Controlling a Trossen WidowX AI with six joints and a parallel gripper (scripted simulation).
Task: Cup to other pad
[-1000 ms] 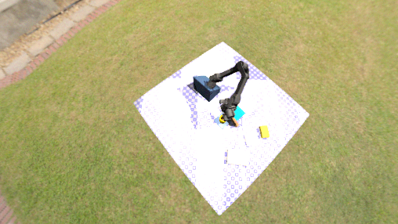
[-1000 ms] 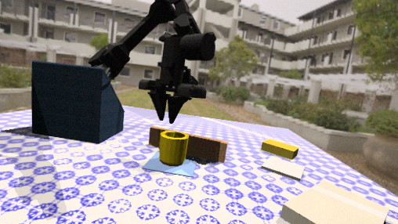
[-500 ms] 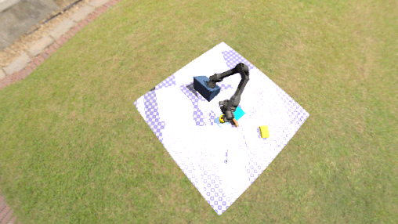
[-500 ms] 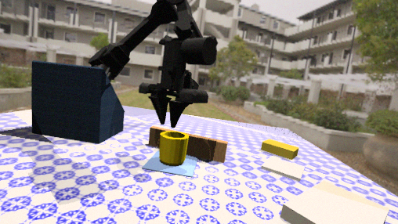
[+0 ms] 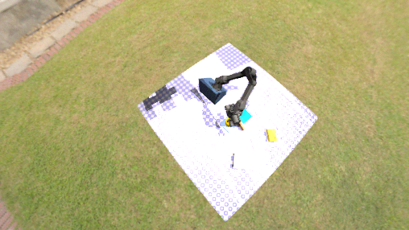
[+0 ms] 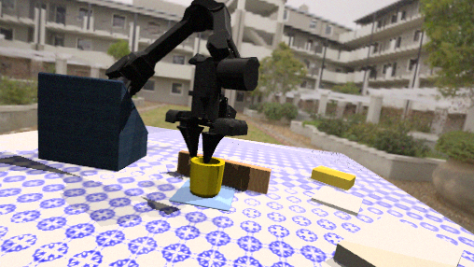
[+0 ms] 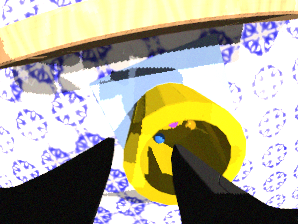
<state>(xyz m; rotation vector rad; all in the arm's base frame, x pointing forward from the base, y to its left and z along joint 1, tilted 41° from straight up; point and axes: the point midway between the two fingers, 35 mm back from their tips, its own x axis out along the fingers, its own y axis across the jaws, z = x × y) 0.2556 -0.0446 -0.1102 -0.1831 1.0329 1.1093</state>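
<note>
My gripper tip is 1 cm short of the yellow cup, 2 cm to the left of it and 3 cm above it. From my gripper tip the other things lie so: cyan pad (7 cm ahead, 14 cm to the left, 7 cm below); wooden bar (5 cm ahead, 6 cm to the left, 5 cm below); flat white tile (33 cm ahead, 1 cm to the left, 6 cm below).
</note>
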